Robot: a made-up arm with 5 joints.
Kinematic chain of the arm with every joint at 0, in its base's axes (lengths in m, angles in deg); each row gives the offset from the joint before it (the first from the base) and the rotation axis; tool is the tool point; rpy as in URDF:
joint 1: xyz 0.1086 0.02 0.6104 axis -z
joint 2: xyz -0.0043 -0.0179 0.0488 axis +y
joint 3: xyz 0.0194 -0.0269 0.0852 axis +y
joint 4: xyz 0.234 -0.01 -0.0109 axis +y
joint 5: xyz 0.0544 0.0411 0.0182 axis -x
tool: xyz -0.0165 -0.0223 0.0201 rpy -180 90 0
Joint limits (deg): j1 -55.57..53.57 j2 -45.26..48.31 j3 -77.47..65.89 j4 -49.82..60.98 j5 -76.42..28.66
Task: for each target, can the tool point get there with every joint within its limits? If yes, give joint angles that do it. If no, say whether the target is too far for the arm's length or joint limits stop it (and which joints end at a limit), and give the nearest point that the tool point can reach.
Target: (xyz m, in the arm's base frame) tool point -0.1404 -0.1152 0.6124
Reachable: no: joint limits stop it (at a limit: joint 2, joint 3, joint 4, joint 5) | nearest point 0.0374 -0.0187 0.4880 | short by 0.238 m
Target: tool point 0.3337 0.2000 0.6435
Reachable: yes | joints -46.61 12.16 13.72 -5.03 -13.14
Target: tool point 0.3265 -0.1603 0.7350
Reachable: yes | joints 30.85 -4.70 7.26 -0.88 -54.46
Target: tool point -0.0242 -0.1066 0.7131
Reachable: no: joint limits stop it (at a limit: joint 2, joint 3, joint 4, joint 5) | nearest point -0.0459 -0.1273 0.8945 | short by 0.184 m
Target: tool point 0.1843 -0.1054 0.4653
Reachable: yes | joints 41.63 27.22 45.06 10.10 -34.30
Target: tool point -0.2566 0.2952 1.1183
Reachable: no: too far | nearest point -0.0674 0.1526 0.9680 | short by 0.281 m
